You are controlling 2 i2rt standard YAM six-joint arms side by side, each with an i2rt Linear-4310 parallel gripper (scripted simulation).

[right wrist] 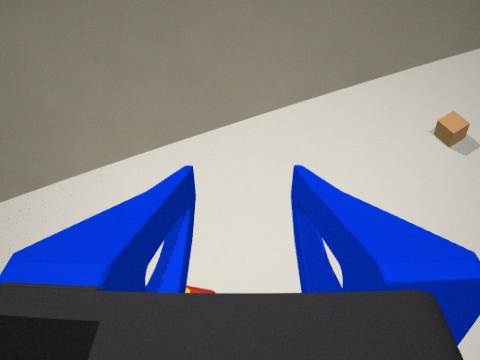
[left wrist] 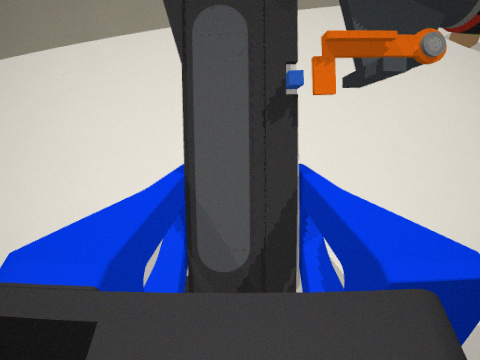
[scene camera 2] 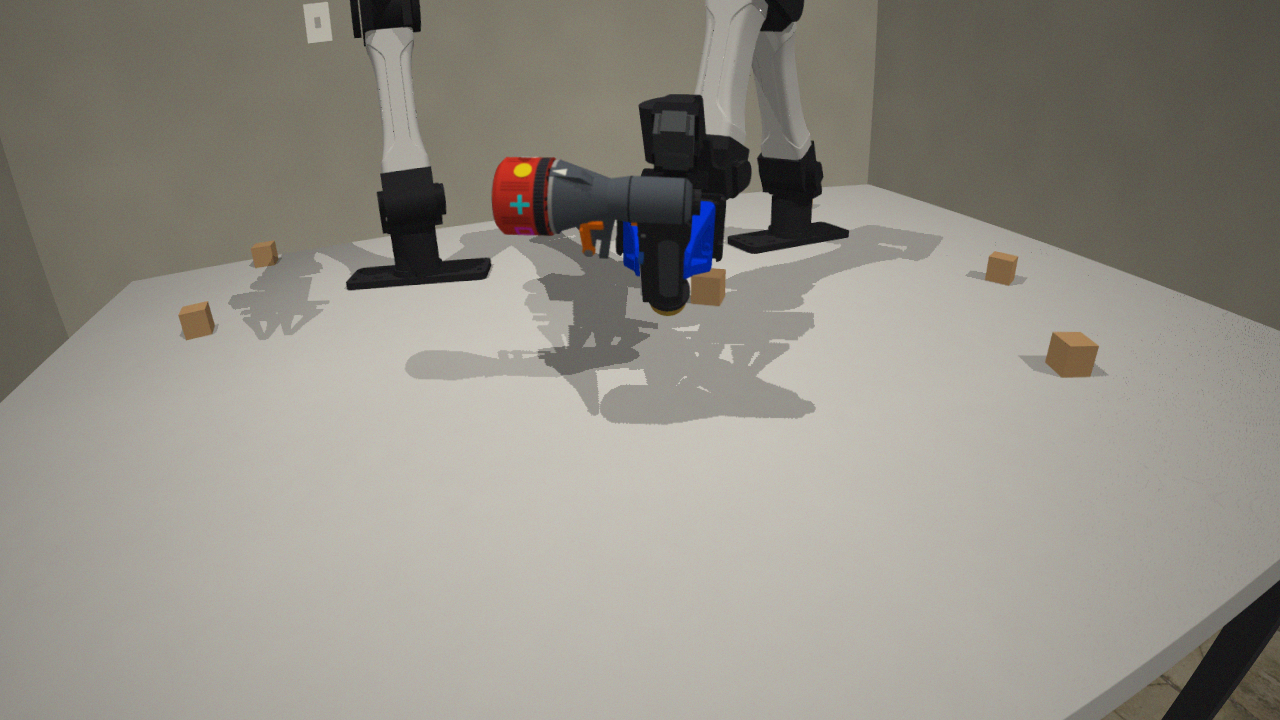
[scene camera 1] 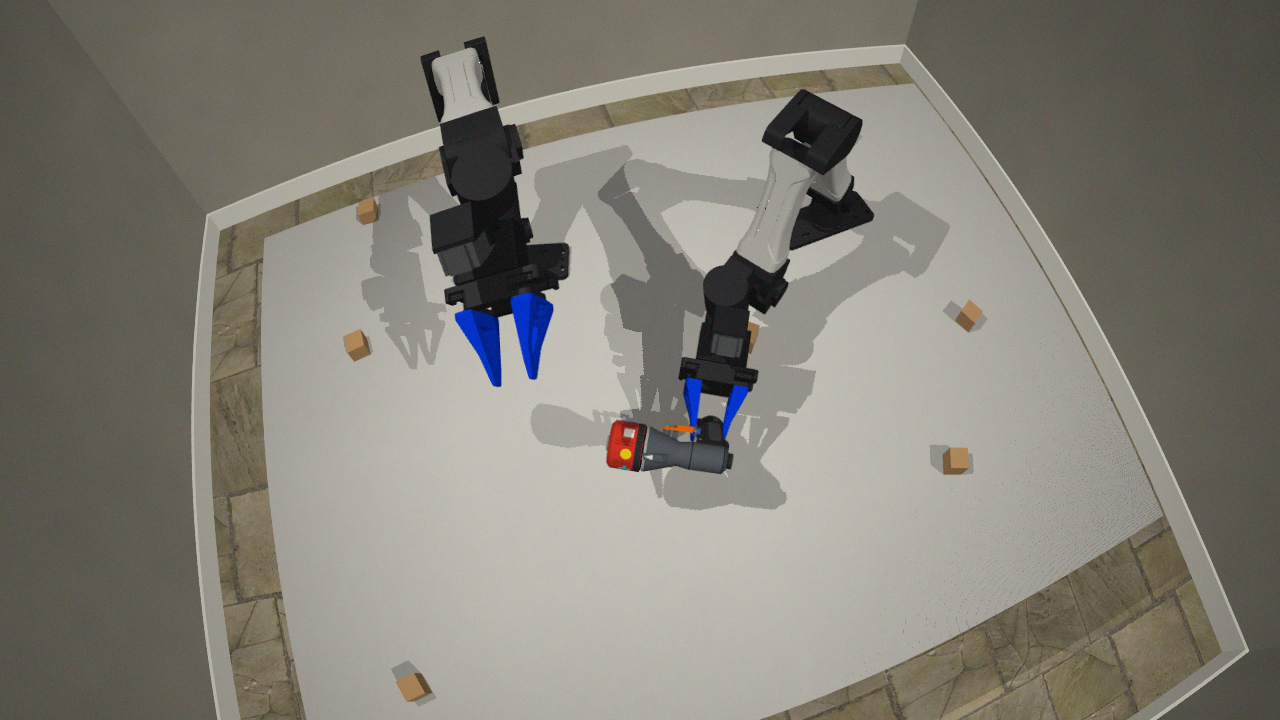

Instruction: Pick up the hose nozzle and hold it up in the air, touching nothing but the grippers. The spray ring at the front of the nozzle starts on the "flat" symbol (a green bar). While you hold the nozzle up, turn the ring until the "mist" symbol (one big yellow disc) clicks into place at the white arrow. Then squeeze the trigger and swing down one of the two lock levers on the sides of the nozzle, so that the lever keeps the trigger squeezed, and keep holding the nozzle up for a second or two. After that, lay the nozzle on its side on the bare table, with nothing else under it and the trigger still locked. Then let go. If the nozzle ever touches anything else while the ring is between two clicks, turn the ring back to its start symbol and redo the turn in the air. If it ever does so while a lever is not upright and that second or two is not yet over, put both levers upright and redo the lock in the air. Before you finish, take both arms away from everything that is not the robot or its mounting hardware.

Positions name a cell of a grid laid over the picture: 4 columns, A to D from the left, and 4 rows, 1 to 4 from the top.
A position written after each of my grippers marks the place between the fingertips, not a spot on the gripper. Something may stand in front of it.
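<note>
I can see my left gripper (scene camera 2: C2), and it is also there in the left wrist view (left wrist: C2) and in scene camera 1 (scene camera 1: C3). My right gripper (scene camera 1: B3) appears in the right wrist view too (right wrist: C3). There is a hose nozzle (scene camera 2: C2), which I find again at (left wrist: C2) and at (scene camera 1: C3). I also see a cube (scene camera 2: C2), a cube (scene camera 2: D2), a cube (scene camera 2: A2) and another cube (scene camera 2: D2).
</note>
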